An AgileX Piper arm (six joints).
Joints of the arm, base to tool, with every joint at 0 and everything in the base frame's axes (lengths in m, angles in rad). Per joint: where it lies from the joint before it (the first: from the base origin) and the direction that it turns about. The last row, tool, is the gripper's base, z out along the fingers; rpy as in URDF.
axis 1: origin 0 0 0.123 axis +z
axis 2: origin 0 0 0 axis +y
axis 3: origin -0.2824 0 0.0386 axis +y
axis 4: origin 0.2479 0 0.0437 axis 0.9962 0 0.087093
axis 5: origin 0 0 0 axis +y
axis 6: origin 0.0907 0 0.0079 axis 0.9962 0 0.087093
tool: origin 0 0 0 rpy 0 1.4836 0
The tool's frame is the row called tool.
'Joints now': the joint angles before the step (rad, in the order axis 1, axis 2, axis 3, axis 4, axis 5, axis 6). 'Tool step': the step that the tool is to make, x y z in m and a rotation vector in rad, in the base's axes. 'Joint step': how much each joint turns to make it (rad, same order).
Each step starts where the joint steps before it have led.
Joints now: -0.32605 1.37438 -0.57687 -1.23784 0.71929 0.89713
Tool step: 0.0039 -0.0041 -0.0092 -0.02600 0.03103 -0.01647
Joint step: 0.00015 0.05447 0.00007 -0.06181 0.02400 0.06367
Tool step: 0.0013 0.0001 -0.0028 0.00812 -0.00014 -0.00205
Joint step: 0.00068 0.01158 -0.00004 -0.00111 -0.00573 0.01160
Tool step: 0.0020 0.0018 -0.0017 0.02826 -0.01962 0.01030
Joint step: -0.00005 0.00095 -0.00022 0.01457 -0.03220 0.00233
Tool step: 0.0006 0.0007 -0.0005 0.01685 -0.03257 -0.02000
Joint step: 0.00008 -0.00031 0.00024 0.00535 -0.01121 0.03599
